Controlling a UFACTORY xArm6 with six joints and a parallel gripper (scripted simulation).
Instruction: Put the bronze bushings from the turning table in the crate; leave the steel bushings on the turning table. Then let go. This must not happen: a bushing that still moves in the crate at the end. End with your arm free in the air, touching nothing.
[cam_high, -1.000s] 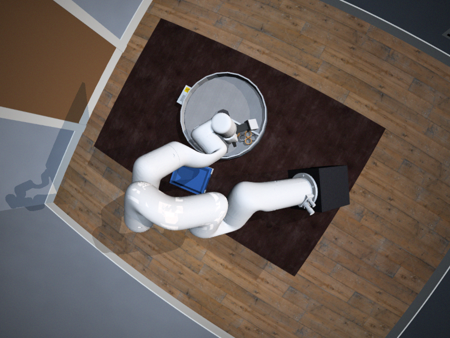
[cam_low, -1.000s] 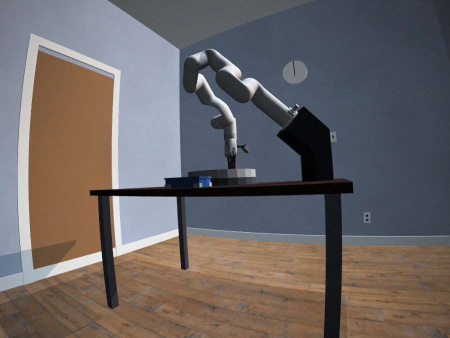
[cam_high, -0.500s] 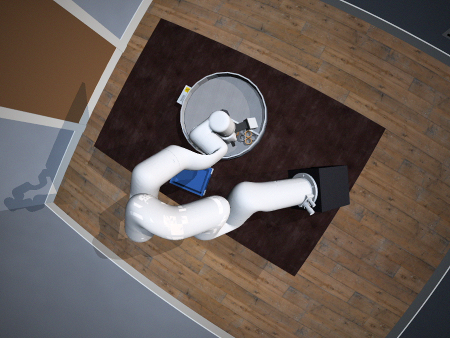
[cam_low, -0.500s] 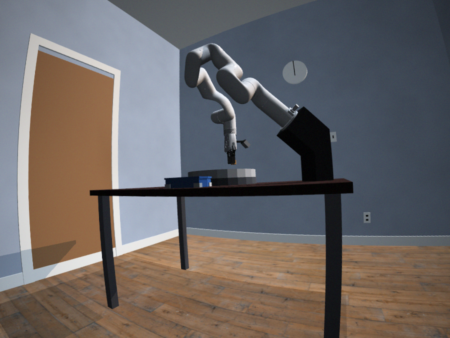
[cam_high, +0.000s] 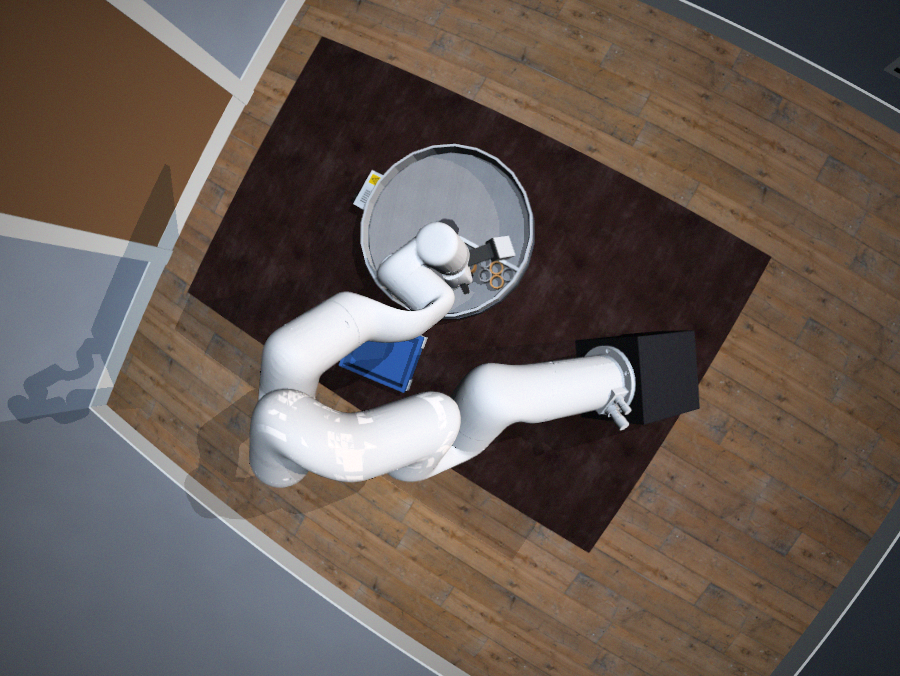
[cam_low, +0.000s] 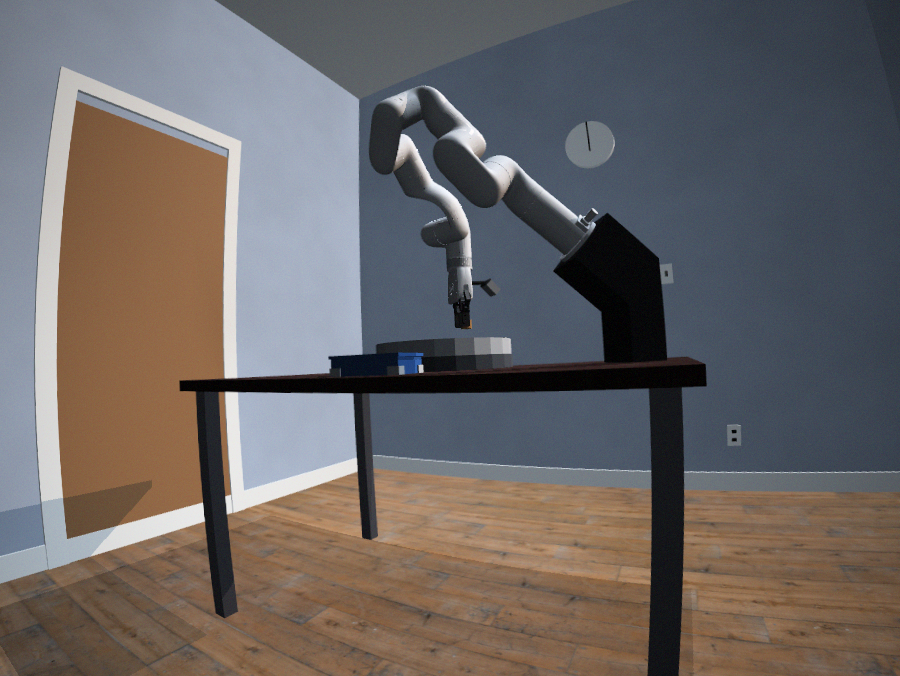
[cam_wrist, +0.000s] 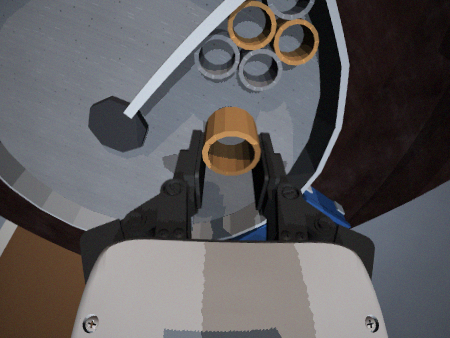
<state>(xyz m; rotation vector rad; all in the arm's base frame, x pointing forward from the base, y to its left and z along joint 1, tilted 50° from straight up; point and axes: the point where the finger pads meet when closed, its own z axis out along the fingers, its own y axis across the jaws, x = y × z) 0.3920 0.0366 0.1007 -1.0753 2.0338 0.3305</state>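
Now: the crate 20 mm behind my hand, 300 mm to the left of it and 120 mm below it. Also, from my hand: round grey turning table (120 mm ahead, 20 mm to the right, 90 mm below).
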